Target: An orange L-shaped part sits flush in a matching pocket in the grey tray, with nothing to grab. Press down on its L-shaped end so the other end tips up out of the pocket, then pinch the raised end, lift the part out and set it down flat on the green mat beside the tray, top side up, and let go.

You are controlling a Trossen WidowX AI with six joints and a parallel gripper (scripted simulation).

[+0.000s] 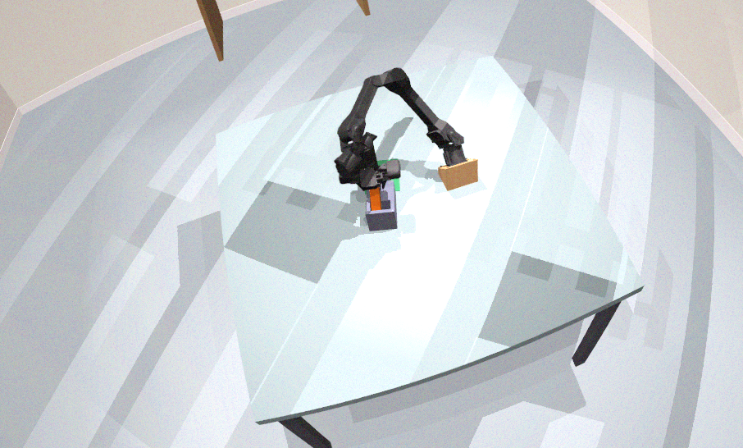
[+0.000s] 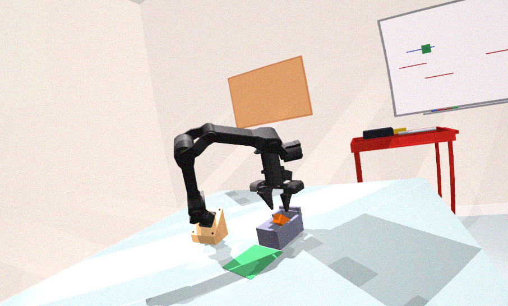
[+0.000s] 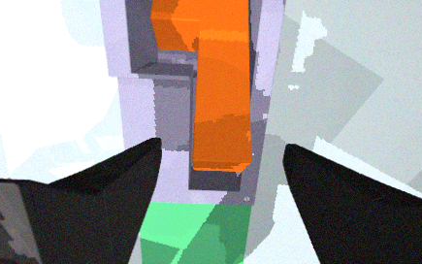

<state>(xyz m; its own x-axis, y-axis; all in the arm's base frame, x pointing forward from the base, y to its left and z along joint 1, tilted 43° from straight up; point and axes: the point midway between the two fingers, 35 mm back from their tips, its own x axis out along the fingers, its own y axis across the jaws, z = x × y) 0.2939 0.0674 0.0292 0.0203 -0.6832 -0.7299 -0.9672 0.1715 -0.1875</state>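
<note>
Right now my gripper tip is 10 mm past the orange L-shaped part, 40 mm to the right of it and 60 mm above it. Round my gripper tip: green mat (50 mm behind, 140 mm to the right, 120 mm below).
</note>
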